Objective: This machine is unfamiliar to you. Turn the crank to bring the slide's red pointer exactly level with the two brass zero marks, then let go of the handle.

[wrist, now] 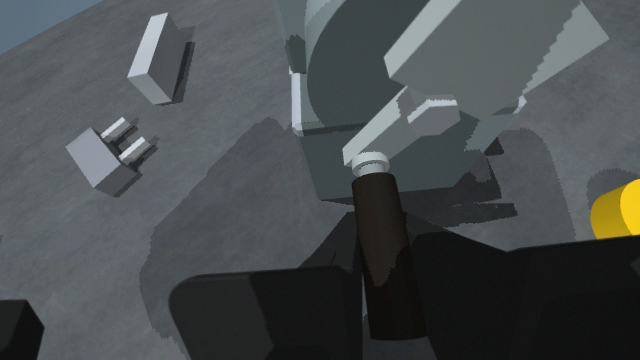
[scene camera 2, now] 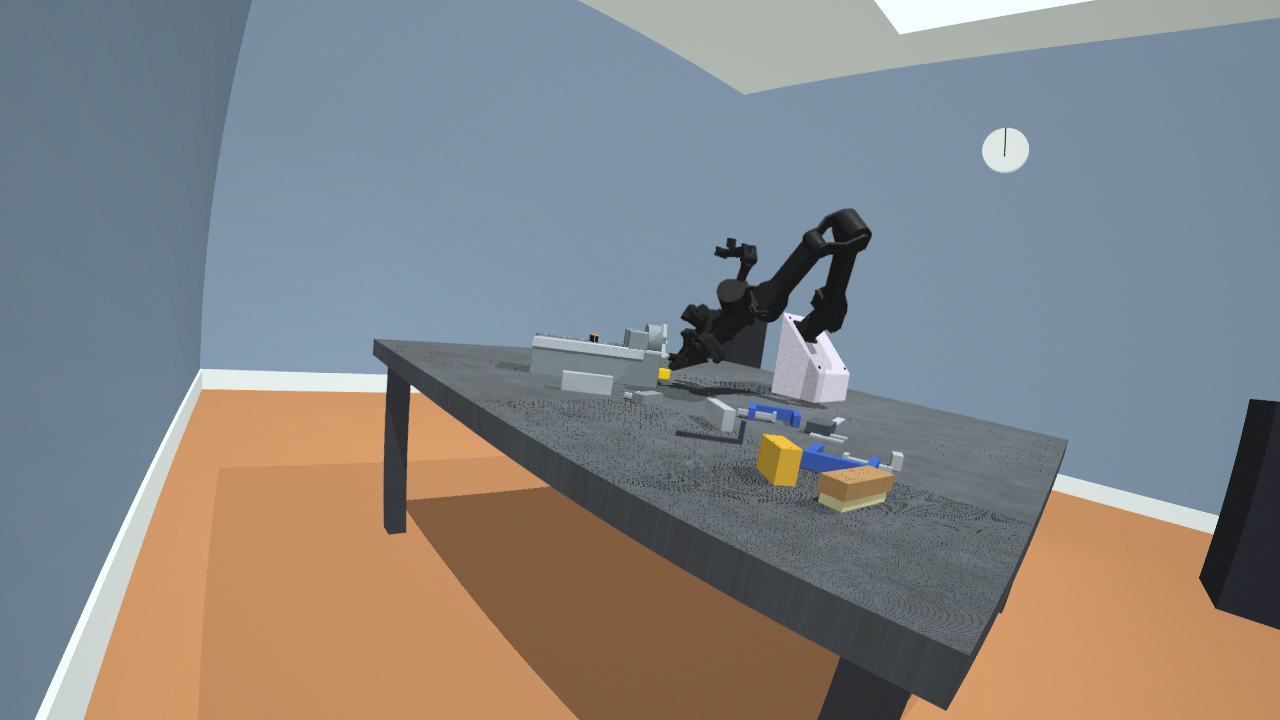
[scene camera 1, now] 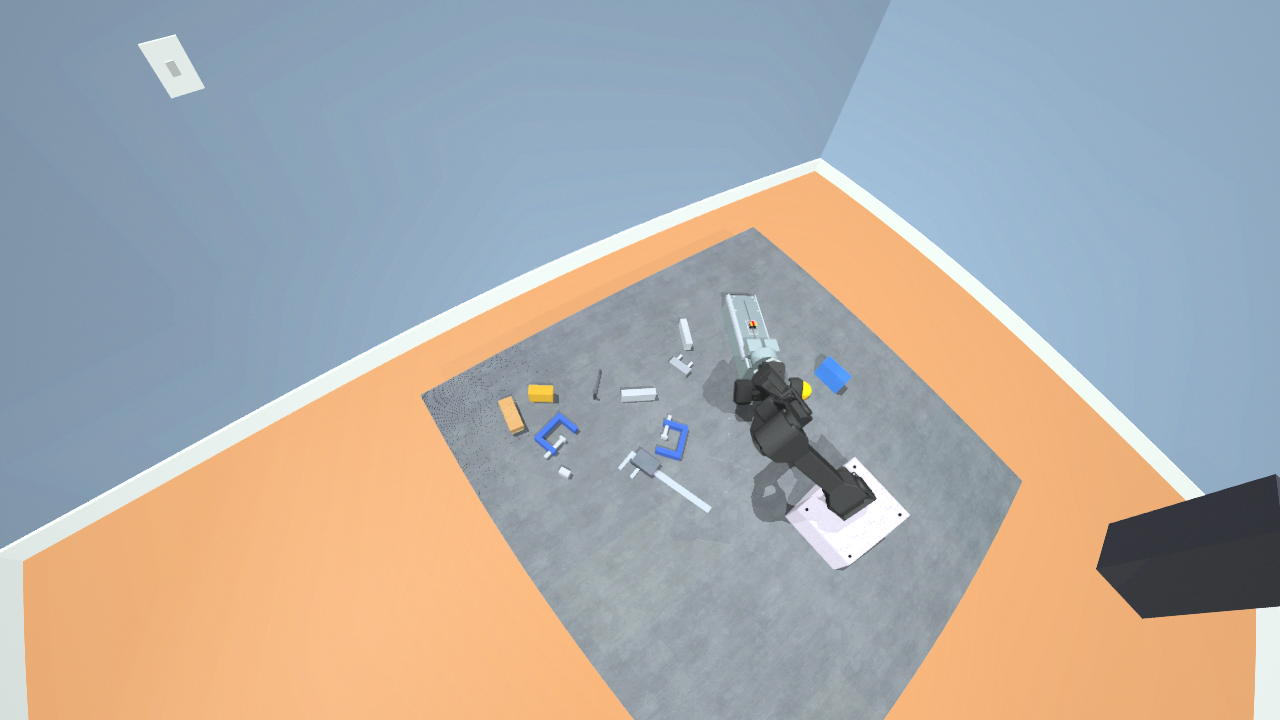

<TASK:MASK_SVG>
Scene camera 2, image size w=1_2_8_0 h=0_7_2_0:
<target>gripper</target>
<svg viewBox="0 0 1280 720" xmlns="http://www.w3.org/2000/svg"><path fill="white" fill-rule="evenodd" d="M734 327L721 314L710 317L707 314L708 307L703 304L700 306L688 305L681 318L697 329L686 328L680 332L683 337L683 347L678 354L681 355L675 361L671 361L668 367L670 370L675 371L708 363L709 360L707 358L710 355L713 358L713 363L718 364L725 358L725 351L721 345L735 338L736 331Z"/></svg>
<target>grey bar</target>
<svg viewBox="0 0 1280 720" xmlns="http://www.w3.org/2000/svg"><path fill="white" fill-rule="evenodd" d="M563 370L561 390L611 396L612 376Z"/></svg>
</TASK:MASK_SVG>
